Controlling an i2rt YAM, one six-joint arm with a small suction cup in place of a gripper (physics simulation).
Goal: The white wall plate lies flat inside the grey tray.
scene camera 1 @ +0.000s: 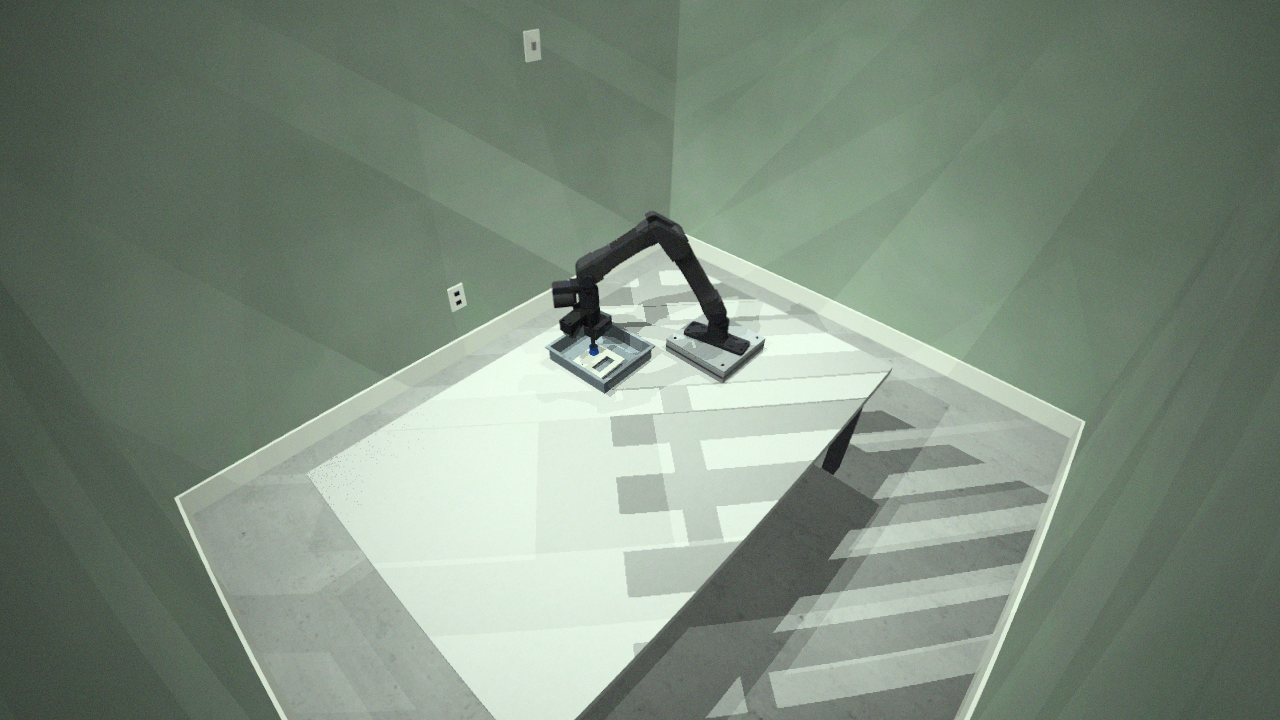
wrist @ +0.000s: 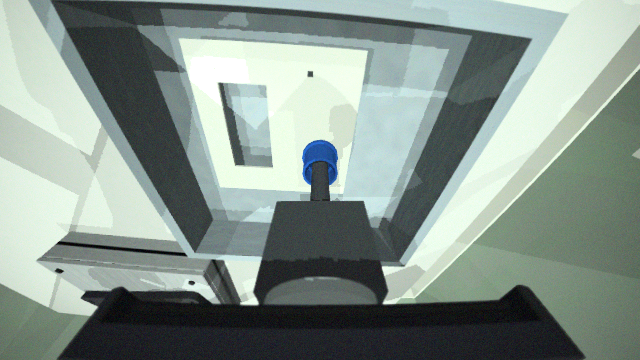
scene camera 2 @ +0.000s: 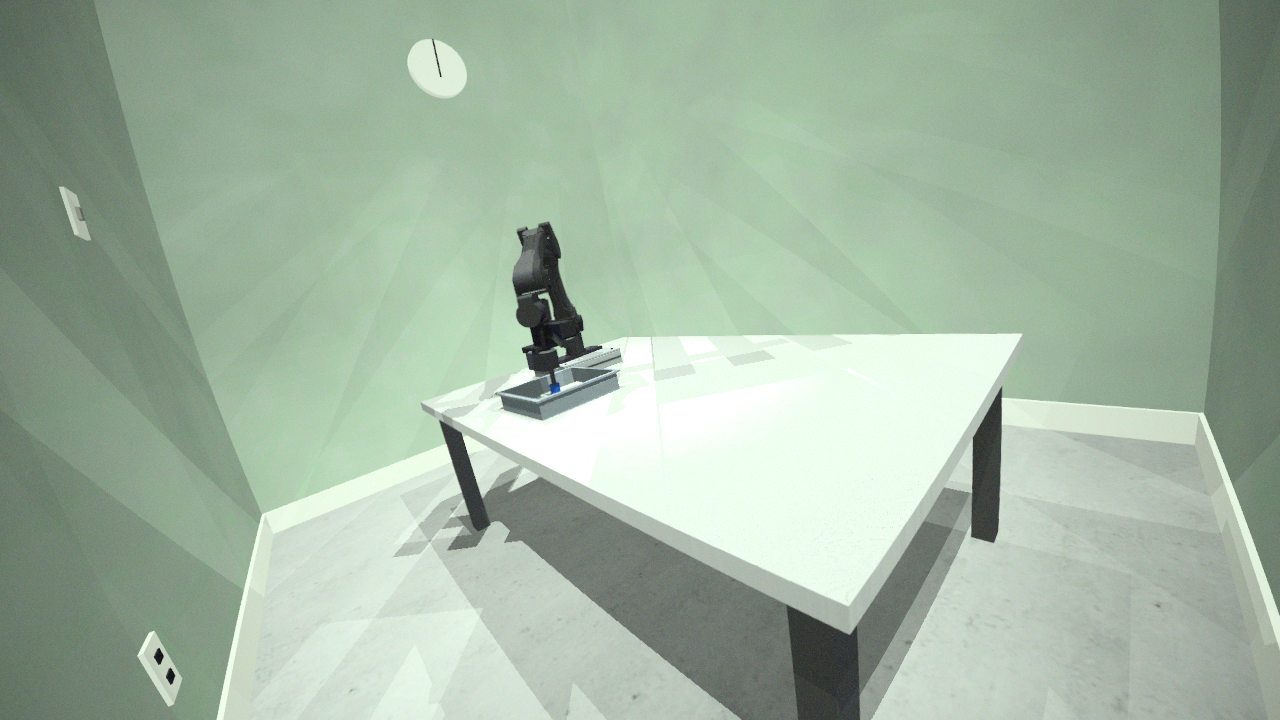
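The white wall plate [scene camera 1: 603,363] [wrist: 290,107], with a rectangular cut-out, is inside the grey tray [scene camera 1: 575,370] [scene camera 2: 536,407] [wrist: 176,168], level and low near its floor. It sits toward one side of the tray, within the walls. My blue suction cup [scene camera 1: 593,350] [scene camera 2: 555,387] [wrist: 319,161] points straight down and presses on the plate's solid part beside the cut-out. The plate is mostly hidden by the tray wall in scene camera 2.
The arm's grey base plate [scene camera 1: 715,355] [scene camera 2: 602,355] is bolted to the table right beside the tray. The tray stands near the table's far corner, close to the edge [scene camera 2: 466,423].
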